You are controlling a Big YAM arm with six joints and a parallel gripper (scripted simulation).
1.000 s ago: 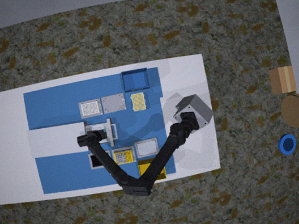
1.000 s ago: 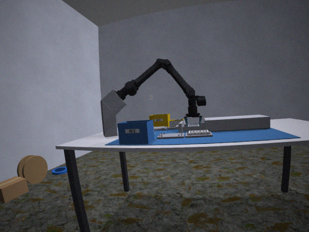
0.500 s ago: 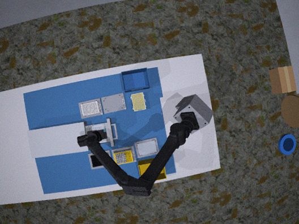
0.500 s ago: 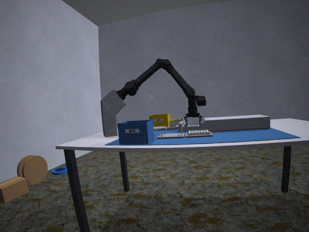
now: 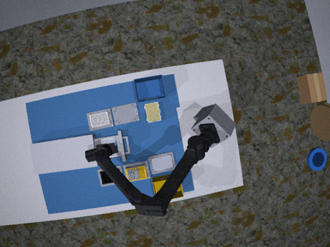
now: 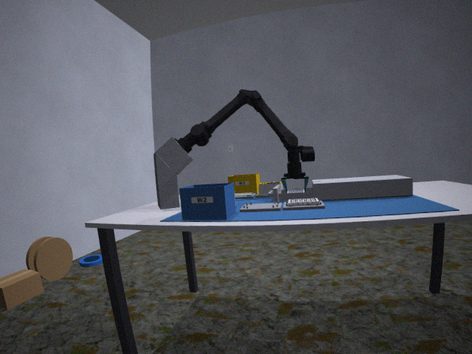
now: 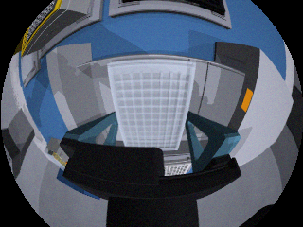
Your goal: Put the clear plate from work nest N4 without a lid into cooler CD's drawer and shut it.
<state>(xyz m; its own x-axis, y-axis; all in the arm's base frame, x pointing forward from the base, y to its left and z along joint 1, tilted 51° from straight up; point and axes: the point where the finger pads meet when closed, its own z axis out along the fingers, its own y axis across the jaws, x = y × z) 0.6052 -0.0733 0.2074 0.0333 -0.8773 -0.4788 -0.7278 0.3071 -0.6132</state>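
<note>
Now: the clear plate right at my hand. The rest, counted from my hand: drawer 3 cm ahead, 1 cm below; black plate 19 cm to the left, 2 cm below, 2 cm ahead; cooler CD 16 cm ahead, 1 cm to the left.
</note>
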